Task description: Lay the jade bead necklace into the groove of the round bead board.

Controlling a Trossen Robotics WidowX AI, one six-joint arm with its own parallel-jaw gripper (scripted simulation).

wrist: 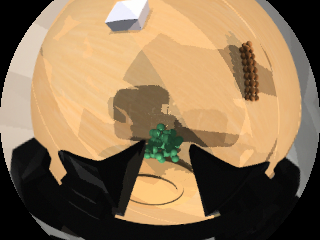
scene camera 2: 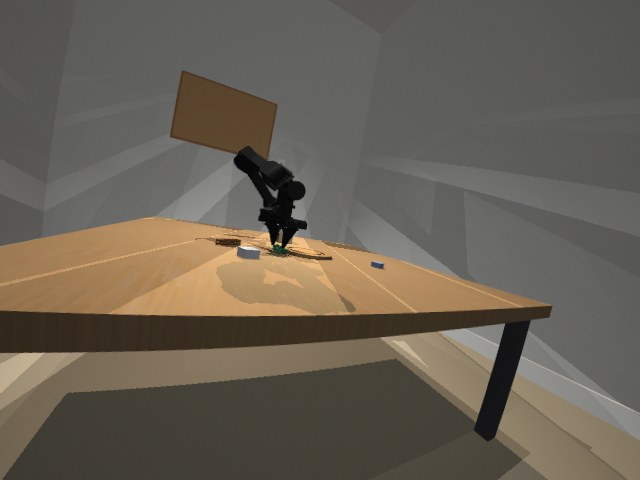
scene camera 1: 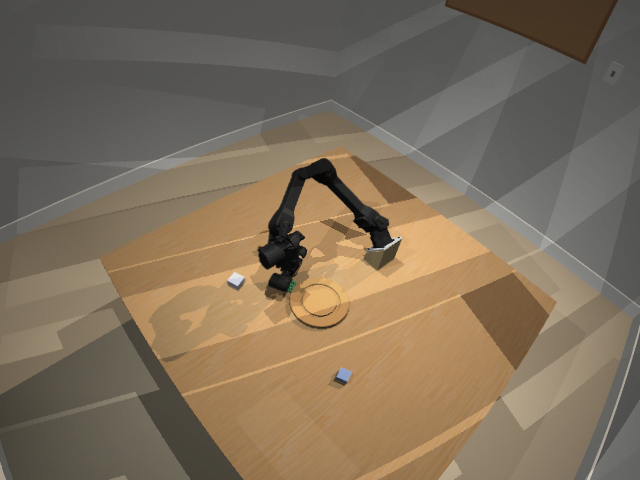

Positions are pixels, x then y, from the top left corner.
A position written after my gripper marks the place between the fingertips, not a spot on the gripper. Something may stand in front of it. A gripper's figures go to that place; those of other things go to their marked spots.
Labels:
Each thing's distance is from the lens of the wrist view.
my gripper [wrist: 168,146]: 0.10 m
round wooden bead board [wrist: 150,189]: 0.19 m

